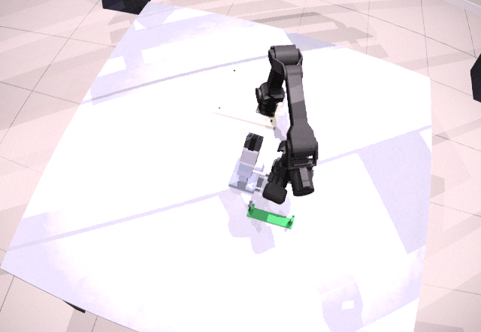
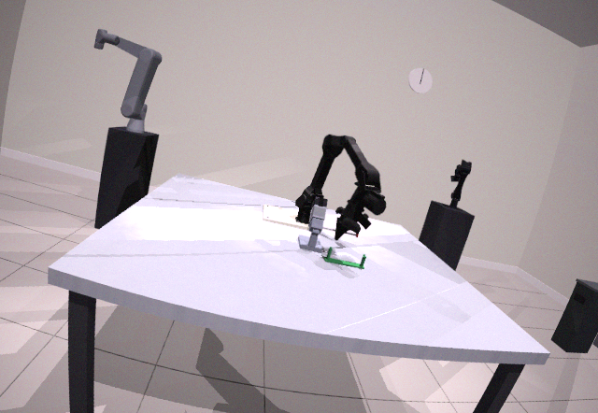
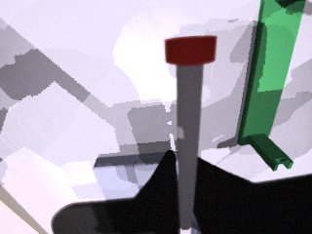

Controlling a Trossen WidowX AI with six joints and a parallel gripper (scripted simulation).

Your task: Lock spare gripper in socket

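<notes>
My gripper tip is 80 mm to the left of the grey mount and 10 mm past it. Also, from my gripper tip: spare gripper: 80 mm to the right, 70 mm above, 30 mm behind; then green cradle: 90 mm ahead, 30 mm to the left, 30 mm below.
</notes>
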